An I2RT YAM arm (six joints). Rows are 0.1 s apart.
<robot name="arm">
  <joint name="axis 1" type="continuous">
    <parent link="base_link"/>
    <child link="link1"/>
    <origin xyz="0 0 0.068" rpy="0 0 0"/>
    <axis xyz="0 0 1"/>
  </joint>
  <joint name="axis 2" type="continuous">
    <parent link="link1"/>
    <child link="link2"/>
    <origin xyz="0.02 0.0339 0.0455" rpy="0 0 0"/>
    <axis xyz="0 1 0"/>
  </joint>
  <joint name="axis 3" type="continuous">
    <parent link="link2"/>
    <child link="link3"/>
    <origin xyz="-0.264 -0.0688 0" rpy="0 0 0"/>
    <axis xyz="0 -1 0"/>
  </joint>
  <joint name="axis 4" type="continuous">
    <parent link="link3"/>
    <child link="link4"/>
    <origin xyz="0.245 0.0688 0.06" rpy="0 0 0"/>
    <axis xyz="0 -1 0"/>
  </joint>
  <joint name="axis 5" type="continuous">
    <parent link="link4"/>
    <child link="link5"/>
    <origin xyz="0.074 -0.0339 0.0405" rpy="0 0 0"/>
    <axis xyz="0 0 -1"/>
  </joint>
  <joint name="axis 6" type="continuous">
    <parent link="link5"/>
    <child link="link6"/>
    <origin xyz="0.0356 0 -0.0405" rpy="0 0 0"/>
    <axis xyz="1 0 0"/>
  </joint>
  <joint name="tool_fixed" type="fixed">
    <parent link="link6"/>
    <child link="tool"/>
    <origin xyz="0 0 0" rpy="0 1.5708 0"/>
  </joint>
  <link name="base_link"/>
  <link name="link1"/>
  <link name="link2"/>
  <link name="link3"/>
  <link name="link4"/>
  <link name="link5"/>
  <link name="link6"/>
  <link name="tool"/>
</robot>
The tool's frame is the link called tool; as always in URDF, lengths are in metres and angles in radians. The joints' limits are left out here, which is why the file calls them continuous.
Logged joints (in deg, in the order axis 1, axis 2, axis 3, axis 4, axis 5, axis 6), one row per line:
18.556 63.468 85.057 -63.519 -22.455 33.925
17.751 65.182 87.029 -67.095 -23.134 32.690
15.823 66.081 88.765 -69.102 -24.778 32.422
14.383 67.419 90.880 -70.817 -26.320 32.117
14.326 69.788 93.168 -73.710 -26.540 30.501
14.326 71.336 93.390 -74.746 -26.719 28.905
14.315 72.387 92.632 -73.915 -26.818 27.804
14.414 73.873 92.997 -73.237 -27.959 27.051
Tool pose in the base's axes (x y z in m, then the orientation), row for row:
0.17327 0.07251 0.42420 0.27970 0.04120 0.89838 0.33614
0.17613 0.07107 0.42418 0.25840 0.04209 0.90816 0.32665
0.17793 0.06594 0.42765 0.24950 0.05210 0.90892 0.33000
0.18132 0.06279 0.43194 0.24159 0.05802 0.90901 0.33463
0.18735 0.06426 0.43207 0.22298 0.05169 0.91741 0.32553
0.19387 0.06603 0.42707 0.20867 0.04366 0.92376 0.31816
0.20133 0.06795 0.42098 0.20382 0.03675 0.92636 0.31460
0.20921 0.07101 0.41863 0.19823 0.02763 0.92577 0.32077
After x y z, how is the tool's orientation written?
As a quaternion, w x y z.
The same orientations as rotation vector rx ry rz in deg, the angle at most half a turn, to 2 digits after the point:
6.33 138.03 51.65
6.54 141.06 50.74
8.13 141.83 51.49
9.09 142.42 52.43
8.18 145.15 51.50
6.96 147.27 50.72
5.87 148.06 50.28
4.43 148.41 51.42

